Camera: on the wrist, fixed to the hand. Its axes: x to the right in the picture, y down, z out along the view.
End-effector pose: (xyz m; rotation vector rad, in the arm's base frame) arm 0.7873 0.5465 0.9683 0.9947 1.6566 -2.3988
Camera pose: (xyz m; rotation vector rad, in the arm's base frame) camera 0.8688 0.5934 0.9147 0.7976 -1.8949 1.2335
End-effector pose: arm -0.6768 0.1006 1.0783 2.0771 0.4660 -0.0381
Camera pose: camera -0.6919 0.1431 1.1767 0.7754 1.5391 -1.1099
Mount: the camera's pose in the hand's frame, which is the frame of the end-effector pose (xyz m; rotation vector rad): -0.0216 0.0563 -0.0899 -0.4703 -0.4031 -1.5897
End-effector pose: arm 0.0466 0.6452 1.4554 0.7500 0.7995 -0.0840
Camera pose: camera -0.0053 0.7400 1.4614 -0.4870 0.8022 -1.3709
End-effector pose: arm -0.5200 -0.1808 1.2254 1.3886 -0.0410 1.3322
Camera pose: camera -0.6240 -0.1512 1.2206 0.7962 0.3823 -0.2834
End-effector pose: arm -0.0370 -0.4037 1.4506 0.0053 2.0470 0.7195
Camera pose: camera -0.1102 -0.4069 1.5303 -1.4220 0.9184 0.0857
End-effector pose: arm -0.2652 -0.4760 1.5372 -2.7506 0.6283 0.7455
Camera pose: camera -0.2693 -0.5468 1.6189 -2.2062 -1.7470 0.8891
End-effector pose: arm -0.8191 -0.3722 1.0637 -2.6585 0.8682 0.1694
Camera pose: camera -0.8691 -0.4346 1.1367 -2.6604 -1.5515 0.4685
